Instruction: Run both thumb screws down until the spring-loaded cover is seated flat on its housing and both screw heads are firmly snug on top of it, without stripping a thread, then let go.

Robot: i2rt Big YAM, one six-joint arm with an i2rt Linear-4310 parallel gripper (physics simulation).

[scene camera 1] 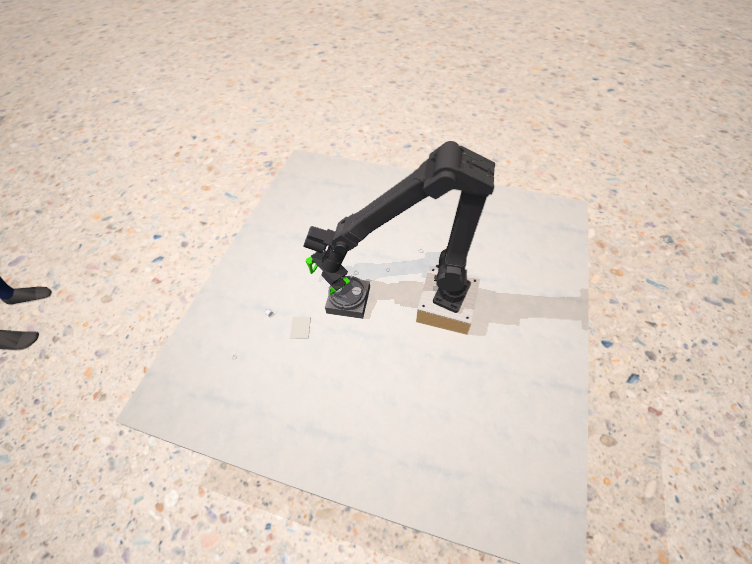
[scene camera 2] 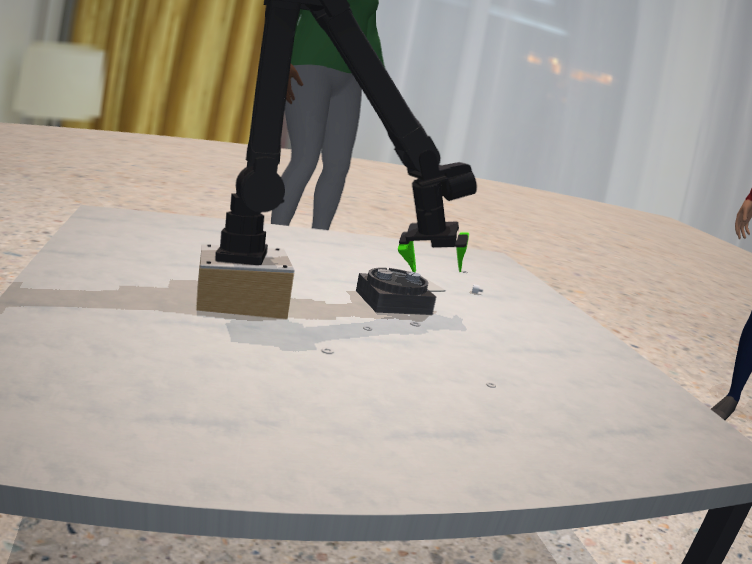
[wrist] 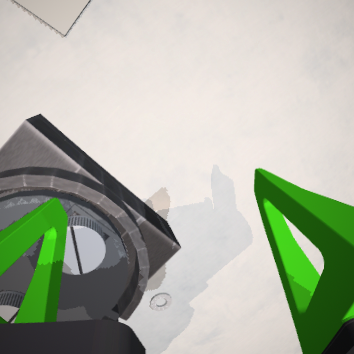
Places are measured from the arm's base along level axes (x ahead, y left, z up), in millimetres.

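Where they show: gripper, fingertip midpoint: [scene camera 1: 322,283] [scene camera 2: 437,271] [wrist: 155,193]; arm's base at its link origin: [scene camera 1: 451,293] [scene camera 2: 241,256].
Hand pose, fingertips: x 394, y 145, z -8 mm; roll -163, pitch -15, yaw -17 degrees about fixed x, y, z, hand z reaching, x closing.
Observation:
Each offset is from my fingertips to the top centre of the thing.
The black square housing @[20 mm down, 82 mm back, 20 mm right] [scene camera 1: 346,312] [scene camera 2: 403,304] [wrist: 30,145] carries a round dark cover @[21 mm down, 82 mm back, 20 mm right] [scene camera 1: 348,299] [wrist: 100,295] inside a raised ring. One slotted silver thumb screw @[10 mm down, 51 mm back, 10 mm right] [scene camera 1: 338,289] [scene camera 2: 413,277] [wrist: 89,250] is partly hidden by a finger in the wrist view. The other screw @[9 mm down, 112 mm back, 29 mm right] [scene camera 1: 356,290] [scene camera 2: 383,274] [wrist: 9,300] is mostly hidden there, at the lower left. I cannot tell whether the cover is flat. My gripper [scene camera 1: 323,281] [scene camera 2: 437,271] [wrist: 155,193] is open and empty. One green finger is low over the near screw; the other hangs outside the housing.
A thin beige plate @[73 mm down, 7 mm ahead, 142 mm left] [scene camera 1: 300,327] [wrist: 55,12] lies beside the housing. A small metal part @[56 mm down, 134 mm ahead, 145 mm left] [scene camera 1: 269,312] [scene camera 2: 476,290] lies beyond it. Several small rings lie about, one ring @[74 mm down, 47 mm back, 132 mm right] [scene camera 2: 415,324] [wrist: 160,301] close to the housing. The arm stands on a wooden block [scene camera 1: 443,320] [scene camera 2: 242,294].

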